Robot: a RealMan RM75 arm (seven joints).
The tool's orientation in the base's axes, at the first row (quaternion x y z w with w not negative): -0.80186 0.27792 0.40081 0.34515
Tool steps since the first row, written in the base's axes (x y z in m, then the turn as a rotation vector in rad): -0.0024 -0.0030 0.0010 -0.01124 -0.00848 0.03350; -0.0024 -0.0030 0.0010 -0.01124 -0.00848 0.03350; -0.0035 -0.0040 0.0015 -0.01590 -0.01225 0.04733; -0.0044 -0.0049 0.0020 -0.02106 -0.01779 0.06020; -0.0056 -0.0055 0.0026 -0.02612 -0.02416 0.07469; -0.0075 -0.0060 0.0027 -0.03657 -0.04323 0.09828; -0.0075 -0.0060 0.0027 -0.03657 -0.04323 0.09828; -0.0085 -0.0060 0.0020 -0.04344 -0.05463 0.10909
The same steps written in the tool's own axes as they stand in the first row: -0.0016 0.0032 -0.0017 -0.03242 0.00219 -0.01627; -0.0016 0.0032 -0.0017 -0.03242 0.00219 -0.01627; -0.0024 0.0045 -0.0022 -0.04577 0.00327 -0.02319; -0.0031 0.0055 -0.0027 -0.05828 0.00611 -0.03083; -0.0042 0.0065 -0.0029 -0.07195 0.00884 -0.03987; -0.0052 0.0082 -0.0025 -0.09389 0.02016 -0.06036; -0.0052 0.0082 -0.0025 -0.09389 0.02016 -0.06036; -0.0051 0.0091 -0.0017 -0.10459 0.02847 -0.07087
